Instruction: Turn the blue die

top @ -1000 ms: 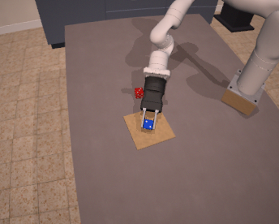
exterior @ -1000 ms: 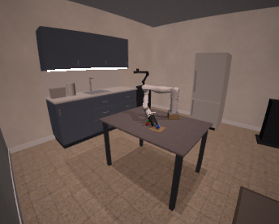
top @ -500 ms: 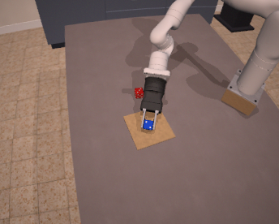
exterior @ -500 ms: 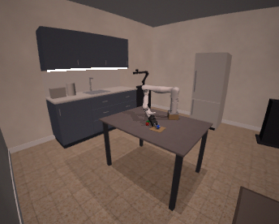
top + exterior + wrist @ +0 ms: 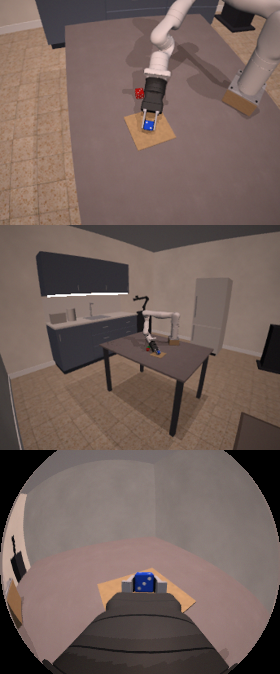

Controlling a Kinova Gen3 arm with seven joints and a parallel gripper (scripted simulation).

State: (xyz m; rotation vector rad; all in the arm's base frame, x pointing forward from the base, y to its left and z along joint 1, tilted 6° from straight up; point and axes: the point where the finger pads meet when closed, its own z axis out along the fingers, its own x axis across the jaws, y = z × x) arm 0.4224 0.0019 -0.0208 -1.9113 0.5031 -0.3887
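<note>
Right now my hand is right at the blue die. The rest, counted from my hand: red die (150 mm to the right, 20 mm behind, 10 mm below); tan mat (30 mm below); green die (180 mm to the right, 80 mm behind, 10 mm below).
</note>
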